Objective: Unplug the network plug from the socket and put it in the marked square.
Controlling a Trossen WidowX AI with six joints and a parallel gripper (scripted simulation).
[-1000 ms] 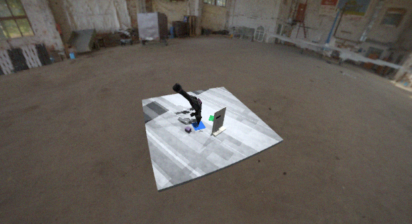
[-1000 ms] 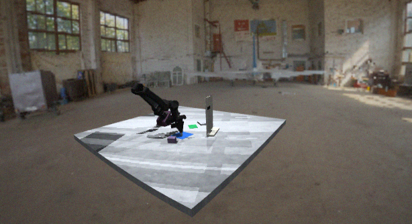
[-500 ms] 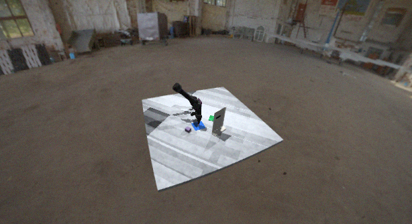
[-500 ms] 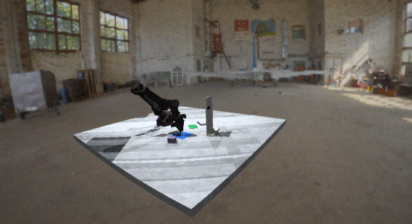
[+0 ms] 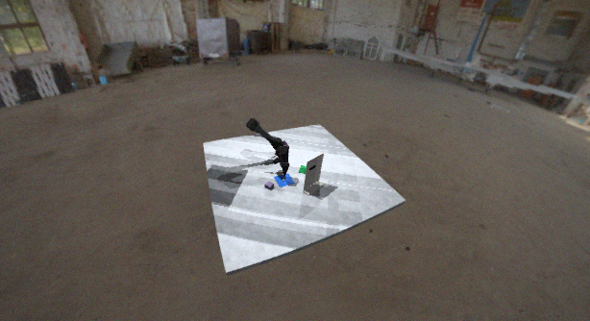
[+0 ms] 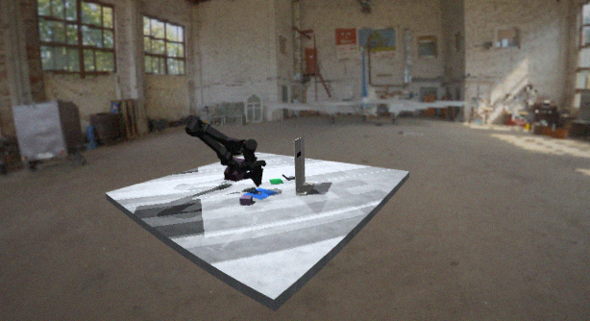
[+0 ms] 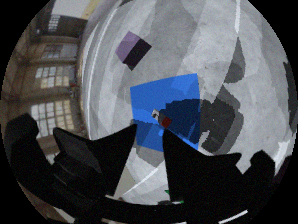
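Now: gripper tip 40 mm above the blue flat patch and 10 mm short of it. From my gripper tip the other things lie so: small green patch (190 mm to the left, 70 mm behind, 40 mm below); small dark purple block (130 mm to the right, 50 mm ahead, 20 mm below); grey upright panel (150 mm to the left, 140 mm ahead, 80 mm above).
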